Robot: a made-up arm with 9 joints. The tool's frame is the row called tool.
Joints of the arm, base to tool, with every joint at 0 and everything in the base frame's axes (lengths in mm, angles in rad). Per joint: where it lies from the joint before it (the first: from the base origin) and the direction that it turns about. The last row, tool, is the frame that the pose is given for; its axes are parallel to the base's.
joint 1: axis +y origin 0 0 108
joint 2: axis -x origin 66 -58 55
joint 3: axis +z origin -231 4 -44
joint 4: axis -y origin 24 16 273
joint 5: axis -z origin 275 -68 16
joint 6: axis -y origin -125 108 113
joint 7: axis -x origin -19 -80 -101
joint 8: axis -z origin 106 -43 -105
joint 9: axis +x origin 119 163 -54
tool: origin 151 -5 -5
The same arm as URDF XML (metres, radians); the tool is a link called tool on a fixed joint. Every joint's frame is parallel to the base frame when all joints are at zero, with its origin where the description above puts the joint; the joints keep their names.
<robot name="arm">
<joint name="joint 1" type="continuous"><parent link="base"/><child link="link1"/><origin xyz="0 0 0.108" rpy="0 0 0"/><axis xyz="0 1 0"/></joint>
<joint name="joint 2" type="continuous"><parent link="link1"/><child link="link2"/><origin xyz="0.066 -0.058 0.055" rpy="0 0 0"/><axis xyz="-1 0 0"/></joint>
<joint name="joint 3" type="continuous"><parent link="link2"/><child link="link3"/><origin xyz="-0.231 0.004 -0.044" rpy="0 0 0"/><axis xyz="0 0 1"/></joint>
<joint name="joint 4" type="continuous"><parent link="link3"/><child link="link4"/><origin xyz="0.024 0.016 0.273" rpy="0 0 0"/><axis xyz="0 -1 0"/></joint>
<joint name="joint 5" type="continuous"><parent link="link4"/><child link="link5"/><origin xyz="0.275 -0.068 0.016" rpy="0 0 0"/><axis xyz="0 0 -1"/></joint>
<joint name="joint 6" type="continuous"><parent link="link5"/><child link="link6"/><origin xyz="-0.125 0.108 0.113" rpy="0 0 0"/><axis xyz="0 -1 0"/></joint>
<joint name="joint 7" type="continuous"><parent link="link6"/><child link="link7"/><origin xyz="-0.019 -0.08 -0.101" rpy="0 0 0"/><axis xyz="-1 0 0"/></joint>
<joint name="joint 8" type="continuous"><parent link="link7"/><child link="link8"/><origin xyz="0.106 -0.043 -0.105" rpy="0 0 0"/><axis xyz="0 0 -1"/></joint>
<joint name="joint 9" type="continuous"><parent link="link8"/><child link="link9"/><origin xyz="0.119 0.163 -0.054" rpy="0 0 0"/><axis xyz="1 0 0"/></joint>
<joint name="tool_joint" type="fixed"><parent link="link9"/><child link="tool"/><origin xyz="0.151 -0.005 -0.005" rpy="0 0 0"/></joint>
<link name="base"/>
<link name="link1"/>
<link name="link2"/>
<link name="link3"/>
<link name="link4"/>
<link name="link5"/>
<link name="link6"/>
<link name="link7"/>
<link name="link8"/>
<link name="link9"/>
<link name="tool"/>
</robot>

